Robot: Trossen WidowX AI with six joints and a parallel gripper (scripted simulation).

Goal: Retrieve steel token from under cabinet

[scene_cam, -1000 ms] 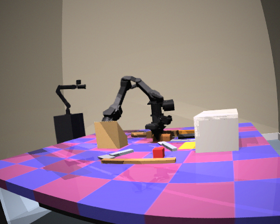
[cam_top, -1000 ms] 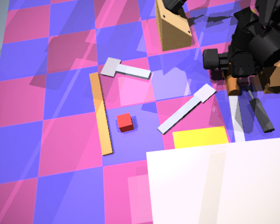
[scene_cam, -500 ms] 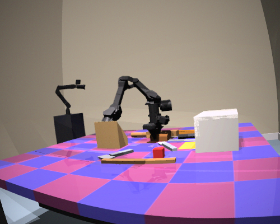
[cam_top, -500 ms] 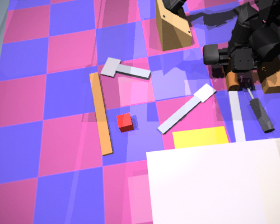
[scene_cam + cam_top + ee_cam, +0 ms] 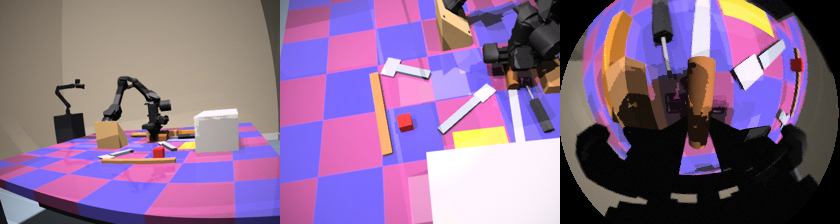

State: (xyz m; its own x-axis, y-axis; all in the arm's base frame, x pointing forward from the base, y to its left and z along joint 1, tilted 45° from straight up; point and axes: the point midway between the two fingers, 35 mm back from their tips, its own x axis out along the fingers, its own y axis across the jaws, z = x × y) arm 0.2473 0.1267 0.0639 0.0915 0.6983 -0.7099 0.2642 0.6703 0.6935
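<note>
My gripper tip is 14 cm short of the black screwdriver and 2 cm to the right of it. The rest, counted from my gripper tip: grey t-shaped tool (11 cm behind, 34 cm to the right); then wooden block (6 cm behind, 12 cm to the left, 1 cm above); then grey paddle-ended bar (9 cm ahead, 15 cm to the right).
</note>
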